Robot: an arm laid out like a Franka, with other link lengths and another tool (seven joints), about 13 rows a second.
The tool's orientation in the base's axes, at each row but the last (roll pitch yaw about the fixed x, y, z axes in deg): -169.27, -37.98, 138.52; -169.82, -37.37, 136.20; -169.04, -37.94, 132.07; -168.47, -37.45, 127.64; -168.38, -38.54, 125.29; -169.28, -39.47, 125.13; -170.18, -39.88, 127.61; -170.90, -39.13, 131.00; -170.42, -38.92, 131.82
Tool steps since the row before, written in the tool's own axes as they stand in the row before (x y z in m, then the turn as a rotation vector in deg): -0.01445, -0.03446, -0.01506, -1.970, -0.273, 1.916; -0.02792, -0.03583, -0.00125, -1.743, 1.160, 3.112; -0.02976, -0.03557, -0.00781, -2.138, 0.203, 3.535; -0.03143, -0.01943, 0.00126, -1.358, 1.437, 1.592; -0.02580, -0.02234, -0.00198, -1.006, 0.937, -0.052; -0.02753, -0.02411, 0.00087, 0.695, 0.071, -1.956; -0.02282, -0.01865, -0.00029, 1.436, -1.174, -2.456; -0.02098, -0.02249, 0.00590, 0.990, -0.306, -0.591; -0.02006, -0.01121, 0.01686, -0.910, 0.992, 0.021
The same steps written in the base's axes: -0.00226, -0.03946, 0.00783, -0.095, -0.750, -2.656; -0.00493, -0.04383, -0.01094, -0.022, 0.841, -3.655; -0.00315, -0.04641, -0.00692, -0.667, 0.033, -4.082; 0.00095, -0.03281, -0.01701, 0.835, 0.701, -2.292; -0.00356, -0.03216, -0.01104, 1.163, -0.036, -0.735; -0.00595, -0.03299, -0.01470, 0.744, -0.304, 1.915; -0.00247, -0.02682, -0.01197, -0.232, -0.908, 2.931; -0.00773, -0.02638, -0.01500, -0.400, 0.142, 1.115; -0.00610, -0.01396, -0.02409, 1.121, 0.209, -0.716
